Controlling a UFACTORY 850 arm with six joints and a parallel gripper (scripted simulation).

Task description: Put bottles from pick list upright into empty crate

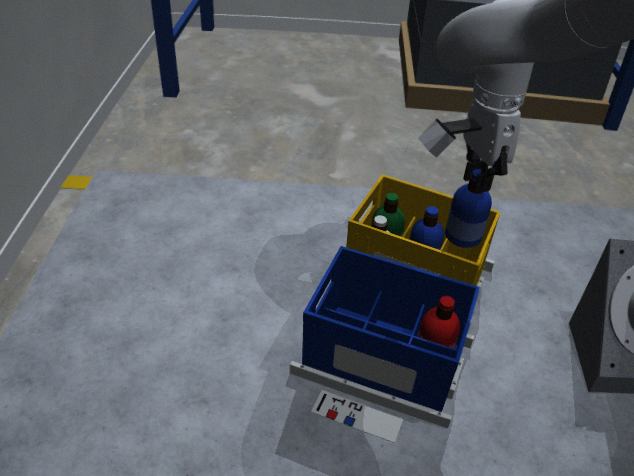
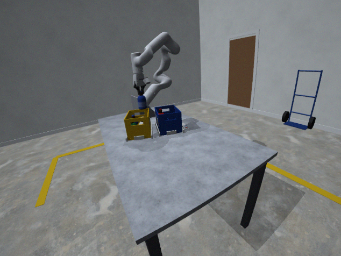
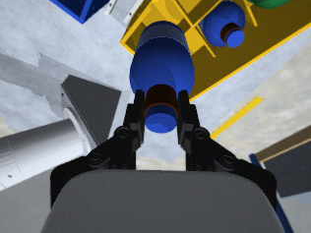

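Now: the blue crate 140 mm ahead of my hand, 160 mm to the left of it and 250 mm below it. Round my hand: white-capped bottle: 160 mm ahead, 70 mm to the right, 250 mm below; then yellow crate: 60 mm ahead, 80 mm to the right, 250 mm below; then red-label bottle: 50 mm ahead, 150 mm to the left, 250 mm below.
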